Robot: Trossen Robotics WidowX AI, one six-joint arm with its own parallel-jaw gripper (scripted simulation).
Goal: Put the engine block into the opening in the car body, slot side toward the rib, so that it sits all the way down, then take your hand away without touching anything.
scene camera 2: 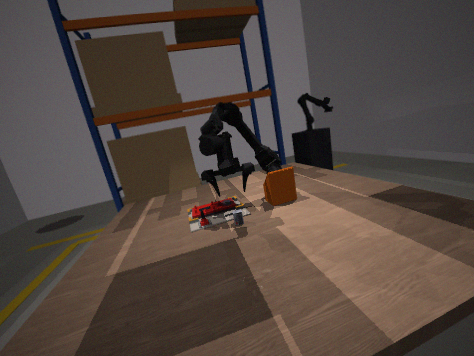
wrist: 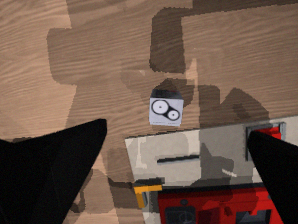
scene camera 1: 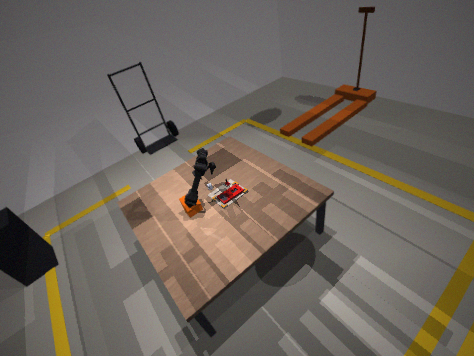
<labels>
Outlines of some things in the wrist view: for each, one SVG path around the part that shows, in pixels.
The gripper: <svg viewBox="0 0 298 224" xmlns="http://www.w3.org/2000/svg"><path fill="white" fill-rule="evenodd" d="M251 130L247 140L247 148L253 159L253 164L260 174L259 176L284 224L298 224L298 146L290 142L284 142L266 133ZM106 119L96 119L55 133L51 132L17 143L0 139L0 224L62 224L75 201L74 199L82 188L84 180L100 155L100 150L107 135Z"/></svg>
An engine block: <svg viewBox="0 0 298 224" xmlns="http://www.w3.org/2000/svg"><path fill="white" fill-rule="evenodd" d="M153 89L149 104L150 124L180 126L184 104L180 91Z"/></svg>
</labels>
